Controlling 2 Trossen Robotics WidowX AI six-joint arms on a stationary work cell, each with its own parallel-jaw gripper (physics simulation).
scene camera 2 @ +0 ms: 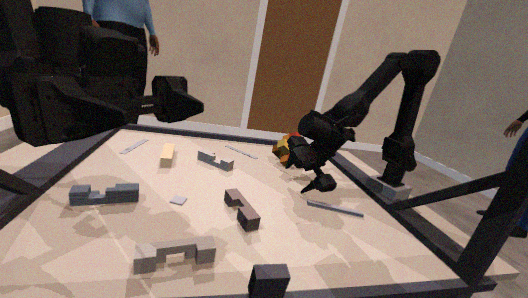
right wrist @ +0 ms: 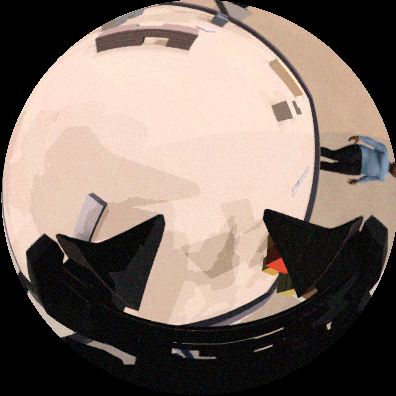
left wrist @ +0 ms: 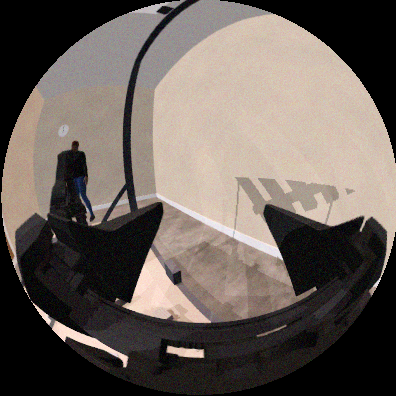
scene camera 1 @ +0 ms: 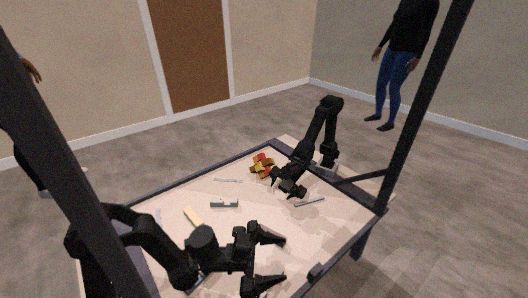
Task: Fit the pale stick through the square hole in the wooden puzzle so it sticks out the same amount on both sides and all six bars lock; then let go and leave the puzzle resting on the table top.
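Frame: origin at the left arm's base, x ahead, y left, z up, level; millimetres.
Seen in the pictures: left gripper, fingertip midpoint: (scene camera 2: 170, 112) (left wrist: 215, 208) (scene camera 1: 286, 257); right gripper, fingertip midpoint: (scene camera 2: 293, 180) (right wrist: 214, 216) (scene camera 1: 278, 192); right arm's base at its link origin: (scene camera 2: 390, 181) (scene camera 1: 327, 164).
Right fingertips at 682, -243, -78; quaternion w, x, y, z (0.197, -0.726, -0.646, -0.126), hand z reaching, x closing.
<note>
Pixels of each thing's middle, then the offset from my right fingertips to it, as dx, dy, dz.
- wooden puzzle at the middle of its body: (scene camera 2: 290, 152) (scene camera 1: 263, 168) +113, +118, +31
- pale stick at the middle of its body: (scene camera 2: 167, 154) (right wrist: 287, 77) (scene camera 1: 193, 218) -258, +299, -5
- thin grey strip at the middle of its body: (scene camera 2: 335, 208) (scene camera 1: 309, 201) +8, -145, -15
- dark block at the middle of its body: (scene camera 2: 268, 282) (left wrist: 172, 271) (scene camera 1: 315, 272) -329, -220, +11
The wooden puzzle (scene camera 1: 261, 166) (scene camera 2: 282, 147) (right wrist: 276, 266), a cluster of red, orange and yellow bars, rests at the far side of the table, partly hidden by the right gripper in scene camera 2 and the right wrist view. The pale stick (scene camera 1: 193, 217) (scene camera 2: 167, 155) (right wrist: 286, 77) lies flat on the table, apart from the puzzle. My right gripper (scene camera 1: 281, 191) (scene camera 2: 292, 179) (right wrist: 214, 216) is open and empty, above the table beside the puzzle. My left gripper (scene camera 1: 285, 260) (scene camera 2: 164, 114) (left wrist: 215, 208) is open and empty, raised high, away from the stick and puzzle.
Notched bars lie about: a small grey one (scene camera 1: 217, 204) (scene camera 2: 205, 158), a blue-grey one (scene camera 2: 122, 194), a brown one (scene camera 2: 248, 217) and a grey one (scene camera 2: 145, 257). A thin grey strip (scene camera 1: 309, 202) (scene camera 2: 335, 208) lies near the right arm. A dark block (scene camera 2: 269, 280) stands at the table's edge.
</note>
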